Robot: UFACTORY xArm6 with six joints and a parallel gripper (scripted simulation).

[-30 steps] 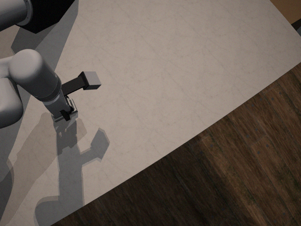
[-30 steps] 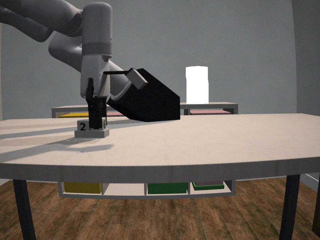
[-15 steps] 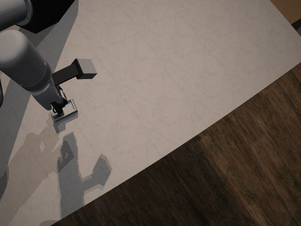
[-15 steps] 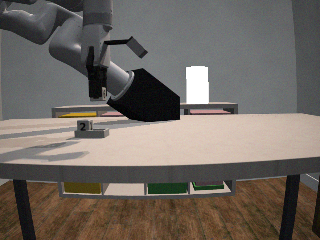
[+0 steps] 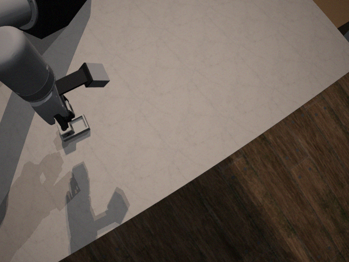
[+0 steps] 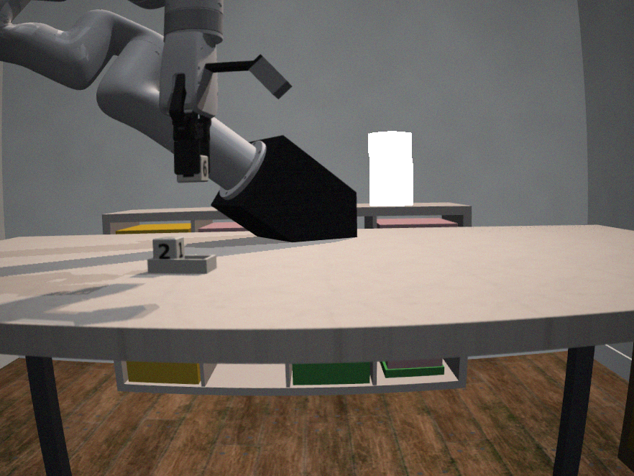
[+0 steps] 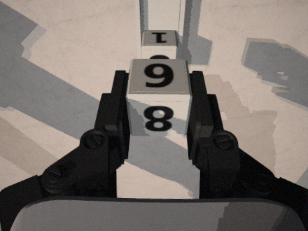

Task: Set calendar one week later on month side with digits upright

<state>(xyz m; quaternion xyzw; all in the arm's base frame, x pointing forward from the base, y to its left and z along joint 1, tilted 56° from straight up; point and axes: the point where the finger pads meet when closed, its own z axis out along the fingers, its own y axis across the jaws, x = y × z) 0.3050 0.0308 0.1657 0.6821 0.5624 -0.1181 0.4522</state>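
The grey tray lies 1 cm behind my hand, 2 cm to the right of it and 13 cm below it. From my hand the other things lie so: white cube 1 cm below.
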